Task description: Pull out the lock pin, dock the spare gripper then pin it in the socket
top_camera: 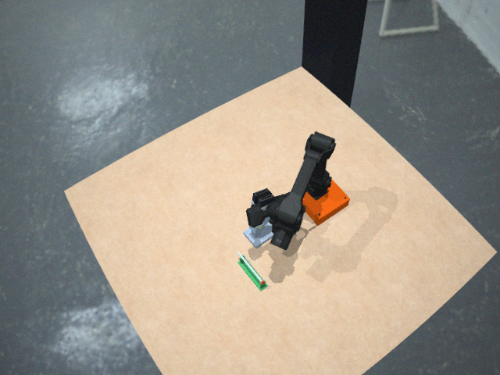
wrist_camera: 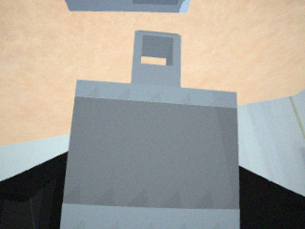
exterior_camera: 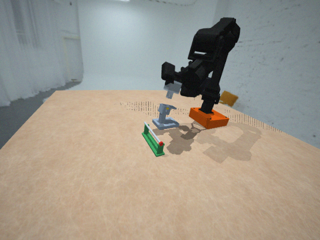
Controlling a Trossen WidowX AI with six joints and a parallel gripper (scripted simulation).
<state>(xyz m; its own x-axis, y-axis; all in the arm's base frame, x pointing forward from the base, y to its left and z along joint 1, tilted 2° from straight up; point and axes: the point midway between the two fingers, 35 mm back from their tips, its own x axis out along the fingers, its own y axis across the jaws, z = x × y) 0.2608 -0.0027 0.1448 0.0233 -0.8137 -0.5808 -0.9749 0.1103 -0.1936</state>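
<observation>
Now: the green cradle 160 mm below my gripper tip, 140 mm ahead of it and 130 mm to the left of it. The rest, counted from my gripper tip: spare gripper (10 mm to the left); mount (130 mm below, 20 mm to the left, 10 mm ahead).
</observation>
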